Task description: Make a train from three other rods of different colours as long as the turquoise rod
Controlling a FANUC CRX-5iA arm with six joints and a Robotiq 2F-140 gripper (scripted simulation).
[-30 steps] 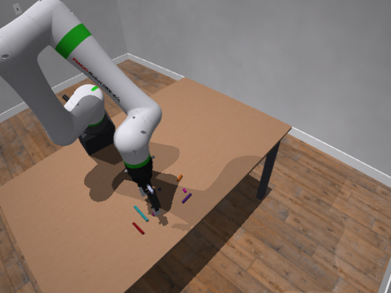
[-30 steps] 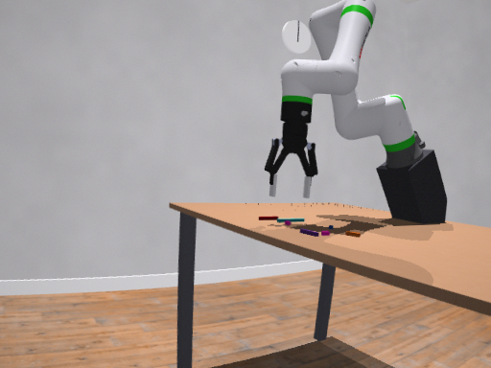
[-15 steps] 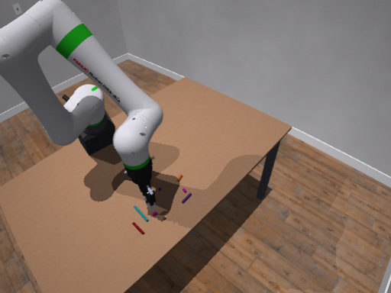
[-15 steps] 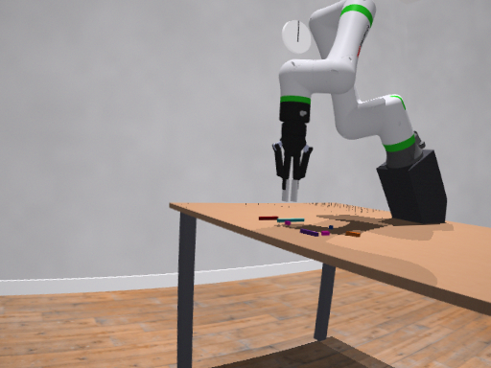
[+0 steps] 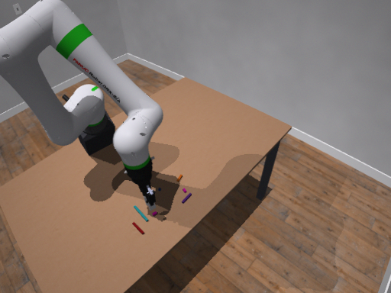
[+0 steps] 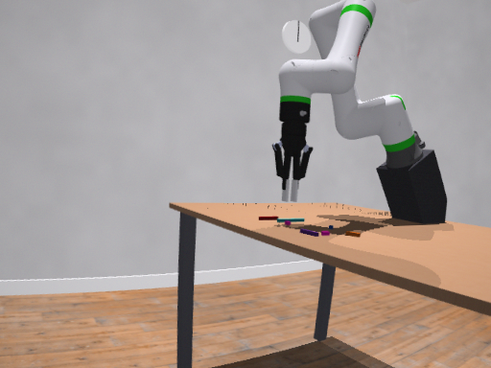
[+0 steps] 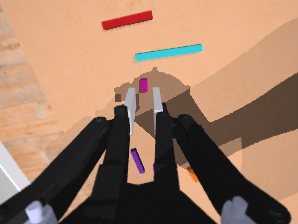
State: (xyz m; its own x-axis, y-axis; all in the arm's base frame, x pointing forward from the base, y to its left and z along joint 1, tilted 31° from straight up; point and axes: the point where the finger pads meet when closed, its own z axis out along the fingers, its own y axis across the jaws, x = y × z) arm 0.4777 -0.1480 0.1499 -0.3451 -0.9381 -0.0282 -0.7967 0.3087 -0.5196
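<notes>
My gripper is now 50 mm past the blue rod, 120 mm to the right of it and 100 mm above it. From my hand the other things lie so: purple rod: 80 mm ahead, 140 mm to the left, 100 mm below; then red rod: 20 mm behind, 90 mm to the right, 100 mm below; then turquoise rod: 50 mm behind, 30 mm to the right, 100 mm below.
</notes>
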